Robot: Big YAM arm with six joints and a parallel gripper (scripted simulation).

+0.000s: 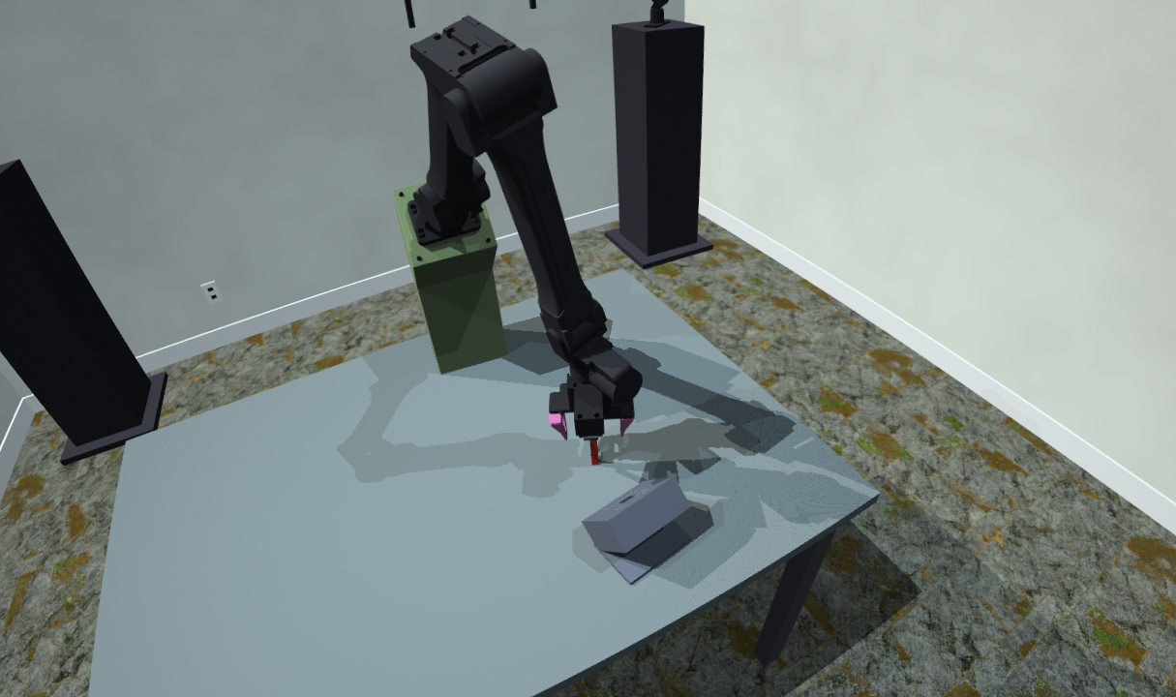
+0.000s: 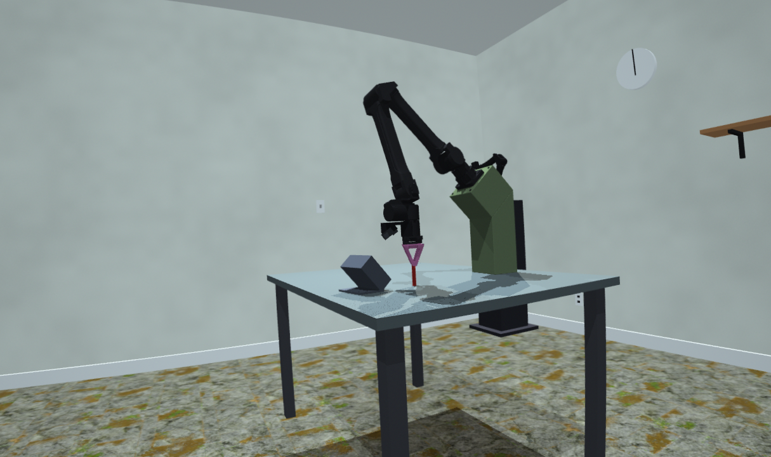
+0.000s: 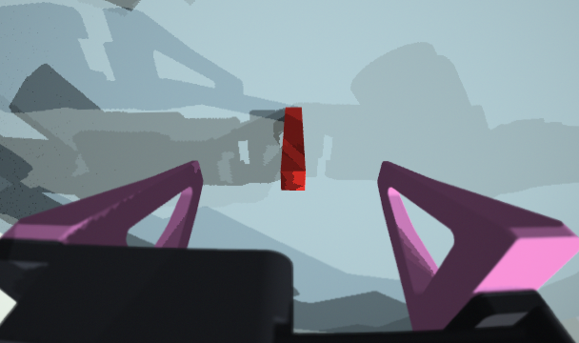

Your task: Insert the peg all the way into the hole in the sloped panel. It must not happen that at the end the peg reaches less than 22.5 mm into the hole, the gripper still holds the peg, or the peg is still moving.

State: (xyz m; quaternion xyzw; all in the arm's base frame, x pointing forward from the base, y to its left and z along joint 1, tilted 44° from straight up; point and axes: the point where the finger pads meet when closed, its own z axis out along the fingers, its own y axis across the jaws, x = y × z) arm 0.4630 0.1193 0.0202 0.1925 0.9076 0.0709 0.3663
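The red peg is 4 cm below my hand. The rest, counted from my hand: thin dark base plate 19 cm ahead, 1 cm to the right, 8 cm below.
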